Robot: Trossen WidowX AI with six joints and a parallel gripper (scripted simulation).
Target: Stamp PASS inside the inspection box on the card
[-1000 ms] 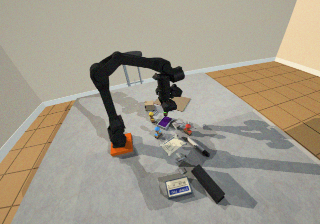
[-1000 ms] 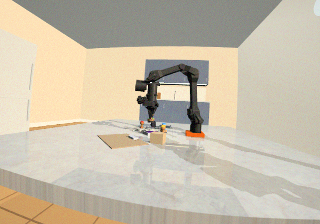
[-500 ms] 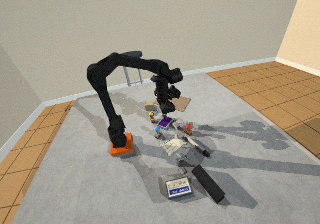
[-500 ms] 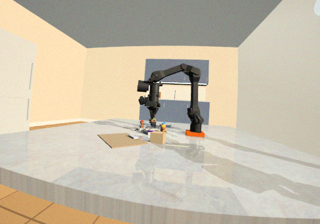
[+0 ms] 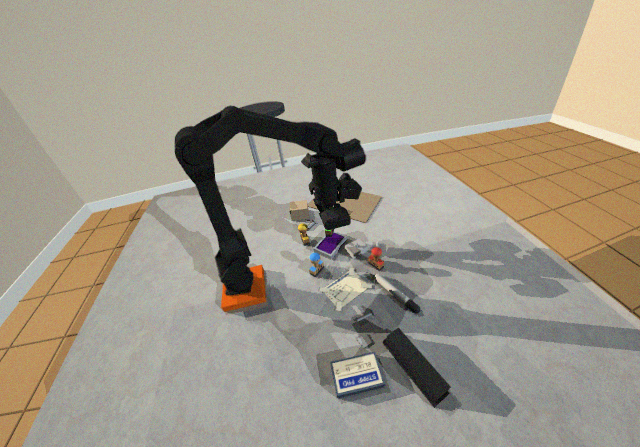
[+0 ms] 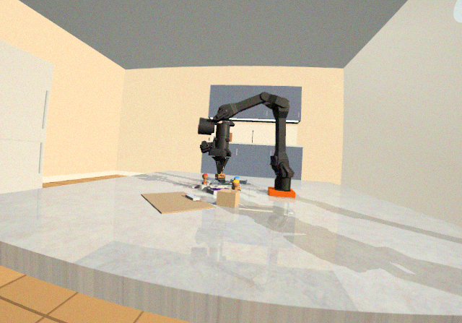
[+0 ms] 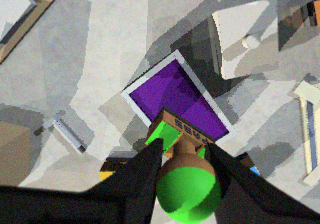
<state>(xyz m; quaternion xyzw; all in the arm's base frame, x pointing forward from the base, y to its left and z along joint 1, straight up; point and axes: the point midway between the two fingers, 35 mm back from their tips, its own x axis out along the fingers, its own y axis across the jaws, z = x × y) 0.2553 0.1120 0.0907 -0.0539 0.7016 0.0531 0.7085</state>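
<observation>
My gripper tip is now 70 mm above the purple ink pad. Round my gripper tip: yellow-knobbed stamp 80 mm behind, 60 mm below, 40 mm to the left; blue-knobbed stamp 90 mm to the right, 60 mm below, 50 mm behind; green-knobbed stamp right at my gripper tip.
</observation>
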